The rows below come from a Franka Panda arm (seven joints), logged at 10 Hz.
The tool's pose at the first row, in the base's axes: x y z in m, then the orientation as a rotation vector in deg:
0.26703, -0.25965, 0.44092, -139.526, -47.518, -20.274
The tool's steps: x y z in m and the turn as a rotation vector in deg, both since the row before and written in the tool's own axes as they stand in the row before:
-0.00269, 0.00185, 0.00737, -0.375, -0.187, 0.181
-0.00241, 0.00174, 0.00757, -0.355, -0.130, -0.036
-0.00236, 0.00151, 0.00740, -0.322, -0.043, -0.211
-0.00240, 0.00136, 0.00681, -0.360, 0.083, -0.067
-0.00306, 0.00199, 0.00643, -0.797, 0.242, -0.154
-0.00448, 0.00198, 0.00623, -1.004, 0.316, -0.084
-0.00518, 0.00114, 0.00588, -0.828, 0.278, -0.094
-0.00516, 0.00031, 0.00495, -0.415, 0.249, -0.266
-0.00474, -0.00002, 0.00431, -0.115, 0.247, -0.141
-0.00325, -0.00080, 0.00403, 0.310, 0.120, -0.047
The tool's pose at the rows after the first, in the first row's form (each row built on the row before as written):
0.26663, -0.25801, 0.43304, -140.001, -47.377, -20.169
0.26639, -0.25610, 0.42514, -140.365, -47.482, -20.203
0.26605, -0.25416, 0.41748, -140.608, -47.770, -20.389
0.26557, -0.25250, 0.41034, -140.887, -47.825, -20.693
0.26498, -0.25183, 0.40300, -141.478, -47.929, -21.441
0.26335, -0.25201, 0.39525, -142.251, -47.913, -22.362
0.26072, -0.25220, 0.38778, -142.871, -47.922, -23.156
0.25755, -0.25233, 0.38136, -143.065, -48.163, -23.763
0.25447, -0.25238, 0.37574, -143.024, -48.246, -24.171
0.25203, -0.25130, 0.37123, -142.676, -48.263, -24.171

